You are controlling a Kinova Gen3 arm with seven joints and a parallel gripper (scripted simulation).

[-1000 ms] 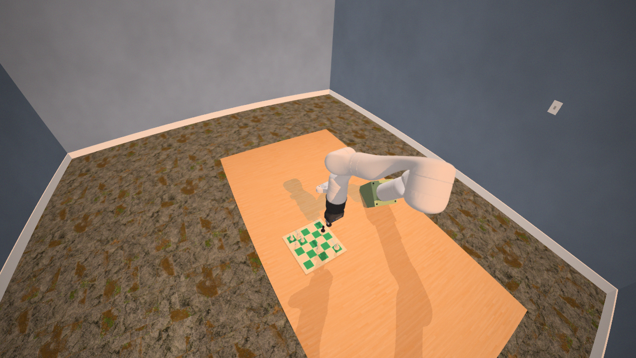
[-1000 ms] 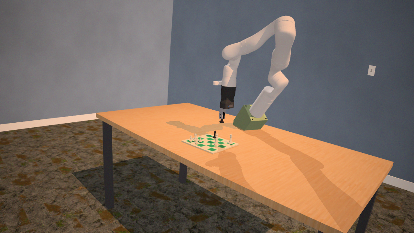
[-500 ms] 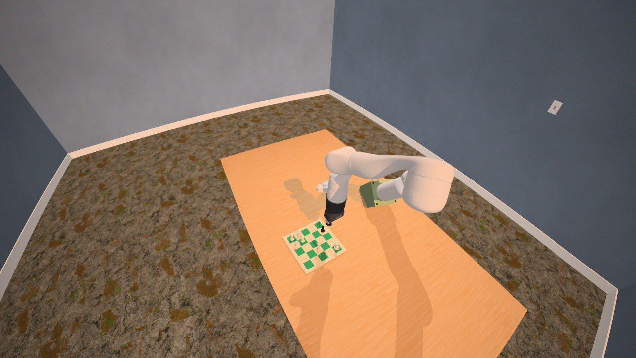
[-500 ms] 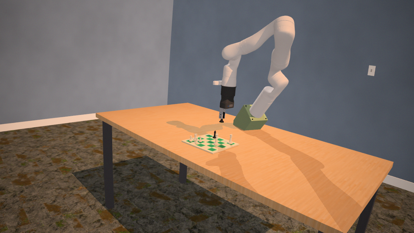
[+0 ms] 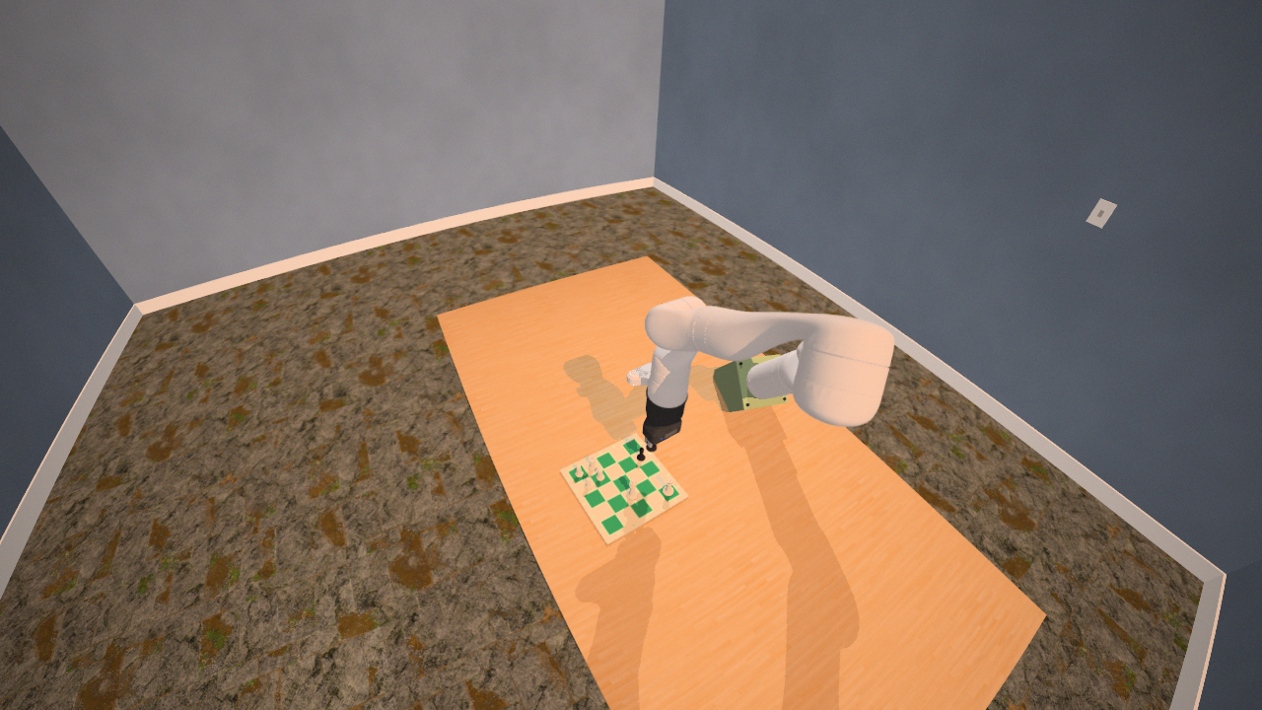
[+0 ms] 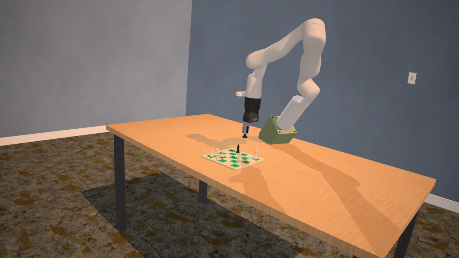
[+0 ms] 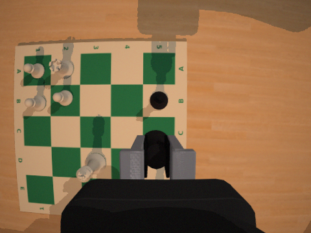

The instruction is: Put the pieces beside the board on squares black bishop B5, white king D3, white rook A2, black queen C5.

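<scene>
Now: the black bishop 40 mm to the right of my hand and 110 mm below it. Round my hand: white king 70 mm ahead, 50 mm to the left, 100 mm below; chessboard 70 mm ahead, 10 mm to the left, 130 mm below; black queen 10 mm below.
</scene>
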